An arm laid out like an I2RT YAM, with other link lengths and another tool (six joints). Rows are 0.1 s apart.
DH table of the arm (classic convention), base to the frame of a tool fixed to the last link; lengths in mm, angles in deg. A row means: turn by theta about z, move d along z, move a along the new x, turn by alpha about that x. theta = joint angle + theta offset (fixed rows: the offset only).
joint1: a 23.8  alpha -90  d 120.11  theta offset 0
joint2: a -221.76  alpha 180  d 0  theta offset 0
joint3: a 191.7  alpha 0  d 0  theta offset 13.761
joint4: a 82.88  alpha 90  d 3.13  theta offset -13.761
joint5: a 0  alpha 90  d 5.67  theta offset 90
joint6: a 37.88  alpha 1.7  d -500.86  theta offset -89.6
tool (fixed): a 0  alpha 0  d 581.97  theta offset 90
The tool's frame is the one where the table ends.
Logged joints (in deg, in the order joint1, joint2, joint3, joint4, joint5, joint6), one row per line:
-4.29 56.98 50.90 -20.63 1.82 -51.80
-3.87 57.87 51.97 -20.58 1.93 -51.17
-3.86 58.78 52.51 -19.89 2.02 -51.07
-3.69 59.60 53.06 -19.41 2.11 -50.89
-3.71 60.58 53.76 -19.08 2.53 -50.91
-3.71 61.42 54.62 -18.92 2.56 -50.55
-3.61 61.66 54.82 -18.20 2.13 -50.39
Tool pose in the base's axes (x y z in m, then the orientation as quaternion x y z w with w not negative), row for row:
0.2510 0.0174 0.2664 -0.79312 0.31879 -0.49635 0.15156
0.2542 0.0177 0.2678 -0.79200 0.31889 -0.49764 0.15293
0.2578 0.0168 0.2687 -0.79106 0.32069 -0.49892 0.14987
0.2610 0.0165 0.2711 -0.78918 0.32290 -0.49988 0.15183
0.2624 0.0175 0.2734 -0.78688 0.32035 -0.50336 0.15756
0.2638 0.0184 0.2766 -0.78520 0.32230 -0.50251 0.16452
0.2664 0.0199 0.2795 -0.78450 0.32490 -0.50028 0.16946
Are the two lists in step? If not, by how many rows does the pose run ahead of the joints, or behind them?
The pose runs 2 rows ahead of the joints: the pose in row i belongs to the joints in row i + 2.
